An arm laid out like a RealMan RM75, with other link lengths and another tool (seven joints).
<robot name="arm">
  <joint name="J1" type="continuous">
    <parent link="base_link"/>
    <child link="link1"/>
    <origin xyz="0 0 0.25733" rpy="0 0 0"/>
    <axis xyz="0 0 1"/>
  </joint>
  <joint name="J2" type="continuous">
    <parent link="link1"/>
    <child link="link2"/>
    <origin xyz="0 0 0" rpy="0 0 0"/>
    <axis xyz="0 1 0"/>
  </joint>
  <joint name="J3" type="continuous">
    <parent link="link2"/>
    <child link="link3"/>
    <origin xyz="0 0 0.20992" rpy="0 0 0"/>
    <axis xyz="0 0 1"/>
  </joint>
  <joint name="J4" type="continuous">
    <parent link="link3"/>
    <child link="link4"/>
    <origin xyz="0 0 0" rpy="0 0 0"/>
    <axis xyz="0 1 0"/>
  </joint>
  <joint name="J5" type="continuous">
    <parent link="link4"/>
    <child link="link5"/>
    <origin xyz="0 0 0.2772" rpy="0 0 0"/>
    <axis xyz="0 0 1"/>
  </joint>
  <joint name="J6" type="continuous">
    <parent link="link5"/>
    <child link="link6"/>
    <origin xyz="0 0 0" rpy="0 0 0"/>
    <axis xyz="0 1 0"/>
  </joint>
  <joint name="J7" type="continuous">
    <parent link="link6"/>
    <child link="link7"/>
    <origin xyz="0 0 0.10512" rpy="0 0 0"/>
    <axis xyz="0 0 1"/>
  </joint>
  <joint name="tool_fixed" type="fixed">
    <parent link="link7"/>
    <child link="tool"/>
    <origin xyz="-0.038 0.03 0.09" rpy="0 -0.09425 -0.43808"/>
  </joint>
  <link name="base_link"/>
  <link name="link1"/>
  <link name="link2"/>
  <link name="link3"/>
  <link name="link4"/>
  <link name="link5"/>
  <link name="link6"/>
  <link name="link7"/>
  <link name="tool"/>
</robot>
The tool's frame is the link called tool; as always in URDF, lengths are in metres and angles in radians. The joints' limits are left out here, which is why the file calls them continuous.
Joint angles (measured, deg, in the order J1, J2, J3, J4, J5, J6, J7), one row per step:
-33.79, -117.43, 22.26, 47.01, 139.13, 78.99, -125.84
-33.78, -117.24, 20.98, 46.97, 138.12, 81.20, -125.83
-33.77, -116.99, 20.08, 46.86, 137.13, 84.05, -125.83
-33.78, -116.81, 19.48, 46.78, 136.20, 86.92, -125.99
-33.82, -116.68, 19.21, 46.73, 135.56, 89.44, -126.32
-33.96, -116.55, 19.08, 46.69, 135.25, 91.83, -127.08
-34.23, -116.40, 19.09, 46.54, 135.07, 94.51, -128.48
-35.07, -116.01, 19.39, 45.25, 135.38, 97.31, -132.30
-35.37, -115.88, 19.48, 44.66, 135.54, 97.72, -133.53
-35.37, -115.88, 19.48, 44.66, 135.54, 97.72, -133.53
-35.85, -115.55, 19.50, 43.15, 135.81, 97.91, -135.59
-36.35, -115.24, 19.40, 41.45, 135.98, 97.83, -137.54
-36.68, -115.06, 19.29, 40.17, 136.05, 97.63, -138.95
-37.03, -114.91, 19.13, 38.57, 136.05, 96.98, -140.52
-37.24, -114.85, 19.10, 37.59, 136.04, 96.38, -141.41
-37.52, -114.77, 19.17, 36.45, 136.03, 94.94, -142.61
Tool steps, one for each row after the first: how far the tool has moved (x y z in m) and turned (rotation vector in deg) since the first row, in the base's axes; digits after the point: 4 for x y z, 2 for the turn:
0.0052, -0.0035, 0.0034, -0.09, -2.38, -0.46
0.0120, -0.0090, 0.0060, -0.95, -4.86, -1.36
0.0194, -0.0147, 0.0079, -2.10, -7.26, -2.35
0.0261, -0.0201, 0.0090, -3.43, -9.21, -3.17
0.0327, -0.0252, 0.0099, -5.03, -10.99, -3.63
0.0407, -0.0310, 0.0106, -7.19, -13.11, -3.74
0.0522, -0.0366, 0.0083, -10.93, -16.51, -1.83
0.0550, -0.0372, 0.0070, -11.90, -17.41, -0.95
0.0550, -0.0372, 0.0070, -11.90, -17.41, -0.95
0.0581, -0.0374, 0.0038, -13.28, -19.02, 0.93
0.0611, -0.0370, 0.0001, -14.43, -20.71, 2.86
0.0631, -0.0364, -0.0030, -15.15, -21.98, 4.34
0.0649, -0.0349, -0.0075, -15.68, -23.44, 6.19
0.0657, -0.0336, -0.0107, -15.90, -24.20, 7.33
0.0656, -0.0298, -0.0148, -15.64, -24.75, 8.99

